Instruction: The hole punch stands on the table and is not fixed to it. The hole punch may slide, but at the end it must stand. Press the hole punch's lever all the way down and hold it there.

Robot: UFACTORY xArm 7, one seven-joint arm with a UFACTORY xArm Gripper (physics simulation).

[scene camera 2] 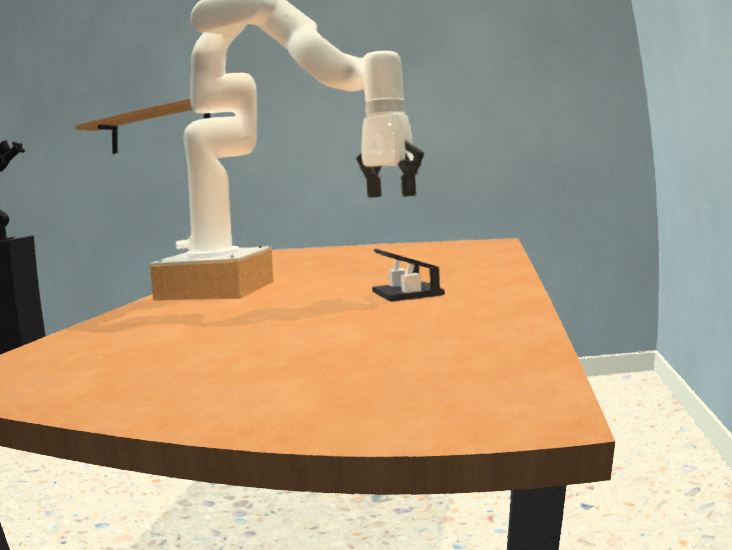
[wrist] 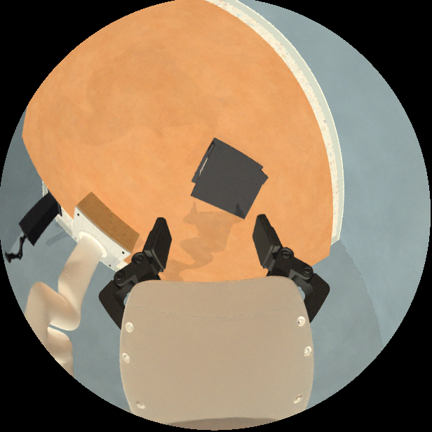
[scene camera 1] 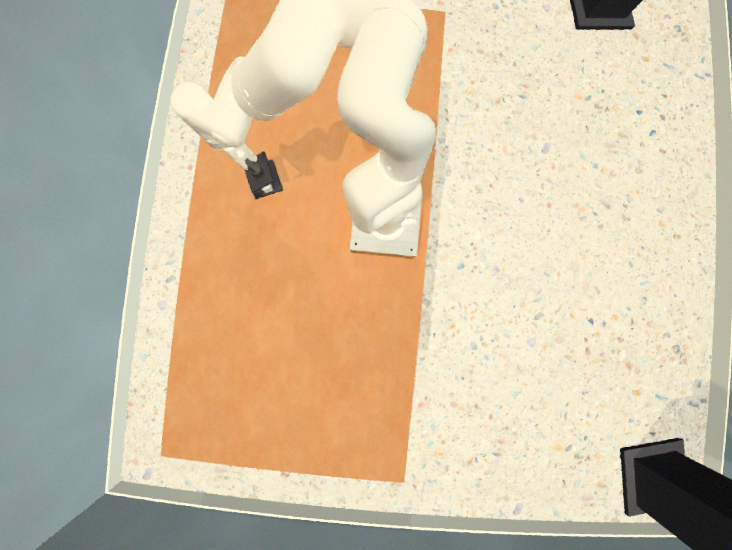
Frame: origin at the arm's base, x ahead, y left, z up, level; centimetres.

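Where they show: gripper, fingertip midpoint: point(scene camera 2: 391, 196) point(scene camera 1: 249, 165); arm's base, link origin: point(scene camera 2: 212, 254).
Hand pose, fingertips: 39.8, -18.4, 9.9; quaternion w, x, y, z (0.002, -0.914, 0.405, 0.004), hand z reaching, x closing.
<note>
Each offset is from my fingertips to the centre of the thing, as dx, dy, dz. "*": to the spot under its first point. Level surfaces: height alone.
The black hole punch {* -2.5, -2.1, -17.0} point(scene camera 1: 275, 180) point(scene camera 2: 424, 292) stands upright on the orange table {dz -18.2} point(scene camera 1: 284, 354) point(scene camera 2: 355, 384) point(wrist: 150, 100). Its flat lever {* +1.8, -8.8, -11.1} point(scene camera 2: 408, 259) point(wrist: 230, 180) is raised, sloping up from the rear post to its free end. Two light blocks show under the lever in the scene camera 2 view. My gripper point(scene camera 1: 255, 167) point(scene camera 2: 391, 194) point(wrist: 211, 226) is open and empty, pointing down. It hangs well above the punch, with a wide gap between fingertips and lever. From above it overlaps part of the punch. In the wrist view the lever lies beyond the fingertips and hides most of the punch's base.
The arm's base plate point(scene camera 1: 383, 245) point(scene camera 2: 254, 251) sits on a wooden block point(scene camera 2: 195, 280) point(wrist: 107, 220) to one side of the punch. A wall shelf point(scene camera 2: 142, 113) and a black stand point(scene camera 2: 20, 289) are behind, away from the punch. The table's edge point(scene camera 2: 307, 473) runs along the front.
</note>
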